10 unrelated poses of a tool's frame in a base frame.
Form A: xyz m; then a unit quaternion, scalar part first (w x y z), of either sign.
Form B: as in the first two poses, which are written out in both.
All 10 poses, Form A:
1: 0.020, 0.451, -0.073, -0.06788, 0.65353, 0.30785, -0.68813
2: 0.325, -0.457, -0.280, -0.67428, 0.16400, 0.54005, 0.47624
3: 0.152, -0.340, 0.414, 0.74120, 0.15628, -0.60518, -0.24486
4: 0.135, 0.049, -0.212, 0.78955, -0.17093, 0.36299, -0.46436
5: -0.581, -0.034, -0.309, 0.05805, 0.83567, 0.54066, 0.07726
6: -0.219, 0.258, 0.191, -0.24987, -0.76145, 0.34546, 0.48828
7: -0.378, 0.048, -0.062, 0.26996, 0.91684, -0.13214, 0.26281
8: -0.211, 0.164, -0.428, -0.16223, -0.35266, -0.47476, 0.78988
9: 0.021, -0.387, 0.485, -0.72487, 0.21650, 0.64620, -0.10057
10: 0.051, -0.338, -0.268, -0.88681, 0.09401, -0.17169, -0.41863
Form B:
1: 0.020, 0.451, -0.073, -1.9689, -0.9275, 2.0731
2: 0.325, -0.457, -0.280, -0.3690, -1.2151, -1.0716
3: 0.152, -0.340, 0.414, 0.3427, -1.3269, -0.5369
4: 0.135, 0.049, -0.212, -0.3681, 0.7816, -0.9999
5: -0.581, -0.034, -0.309, 2.5325, 1.6385, 0.2341
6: -0.219, 0.258, 0.191, 2.0733, -0.9406, -1.3295
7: -0.378, 0.048, -0.062, 2.4708, -0.3561, 0.7083
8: -0.211, 0.164, -0.428, 1.0063, 1.3547, -2.2539
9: 0.021, -0.387, 0.485, -0.4777, -1.4257, 0.2219
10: 0.051, -0.338, -0.268, -0.1955, 0.3570, 0.8704
